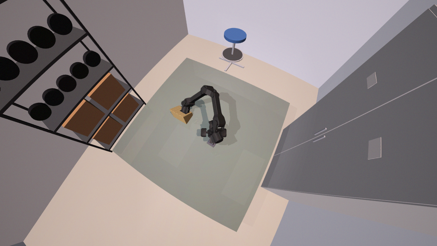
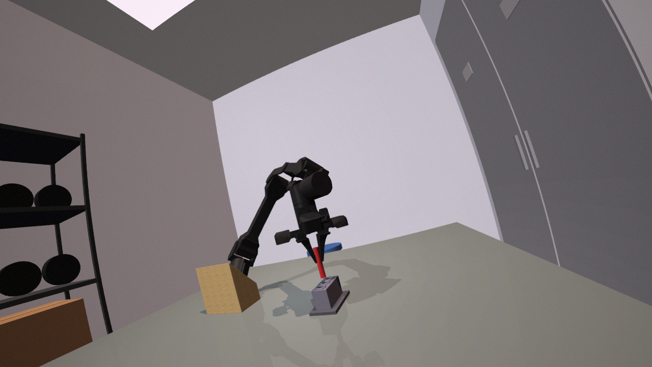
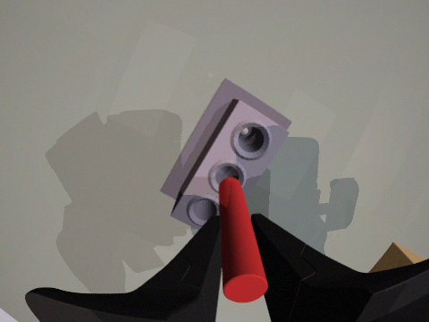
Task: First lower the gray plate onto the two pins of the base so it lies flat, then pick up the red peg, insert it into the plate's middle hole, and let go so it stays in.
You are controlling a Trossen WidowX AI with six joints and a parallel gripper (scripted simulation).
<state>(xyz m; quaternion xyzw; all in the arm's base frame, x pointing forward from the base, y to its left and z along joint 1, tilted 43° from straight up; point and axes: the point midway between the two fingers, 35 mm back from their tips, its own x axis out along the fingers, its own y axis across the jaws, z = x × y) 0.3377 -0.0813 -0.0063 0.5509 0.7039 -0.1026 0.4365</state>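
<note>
My gripper tip is now 70 mm above the gray plate. The rest, counted from my gripper tip: red peg right at my gripper tip.
</note>
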